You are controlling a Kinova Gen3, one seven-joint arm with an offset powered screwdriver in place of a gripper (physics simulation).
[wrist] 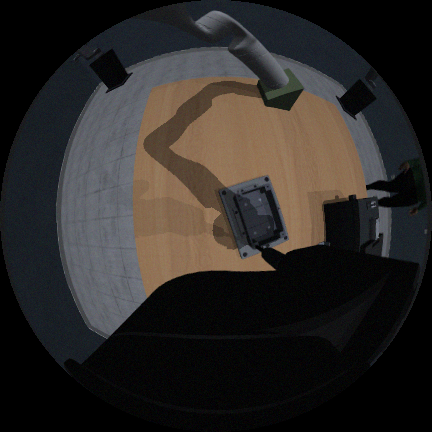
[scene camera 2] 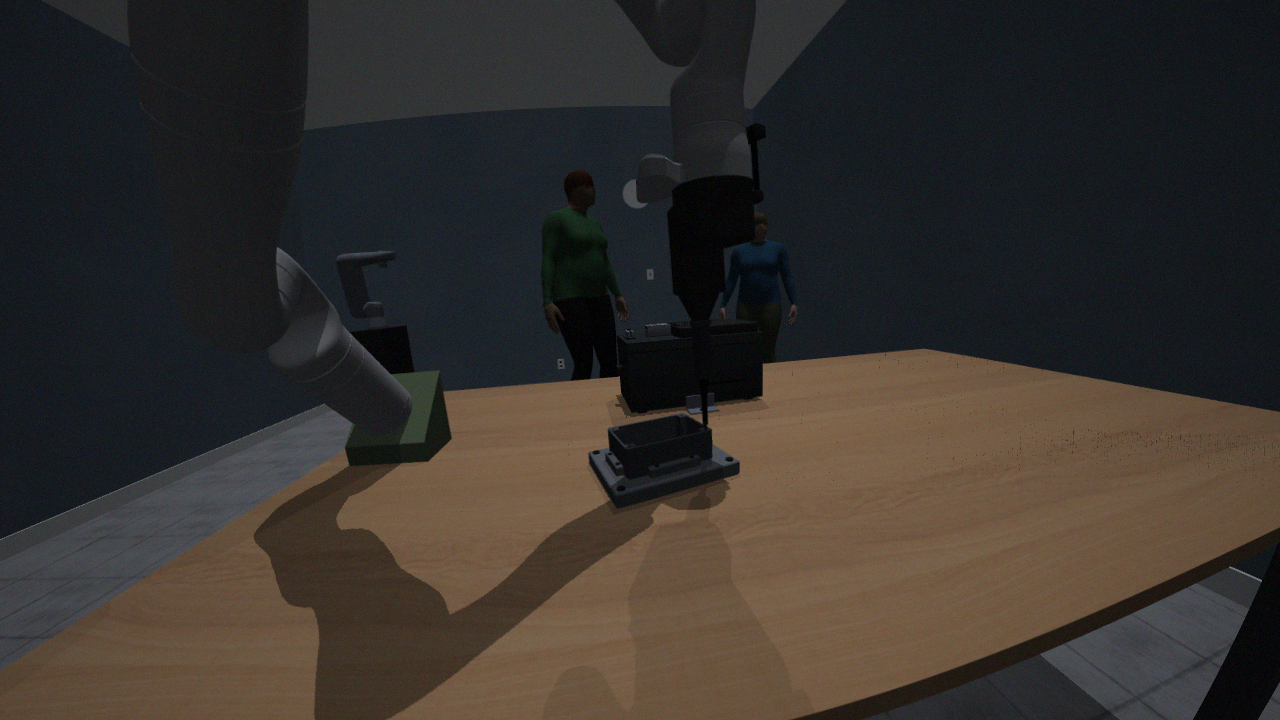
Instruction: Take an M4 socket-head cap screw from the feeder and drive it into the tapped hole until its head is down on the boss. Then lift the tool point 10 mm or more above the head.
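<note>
The black screwdriver (scene camera 2: 704, 422) (wrist: 258, 246) points straight down, its thin bit at a corner of the dark open-topped housing (scene camera 2: 660, 454) (wrist: 275, 209). In the scene view this is the right corner, and the tip is at about rim height. Whether the tip touches the boss there, and whether a screw is on it or in the hole, is too small and dark to tell. The housing sits on a grey base plate (scene camera 2: 625, 491) (wrist: 229, 206) with holes at its corners. A black box-shaped unit (scene camera 2: 651, 373) (wrist: 342, 226), apparently the feeder, stands behind the housing.
A small light bracket (scene camera 2: 693, 405) is at the front of the black unit. The arm's base stands on a green block (scene camera 2: 432, 420) (wrist: 291, 96) at the table's left in the scene view. Two people (scene camera 2: 577, 259) (scene camera 2: 759, 273) stand beyond the wooden table (scene camera 2: 850, 537) (wrist: 200, 255).
</note>
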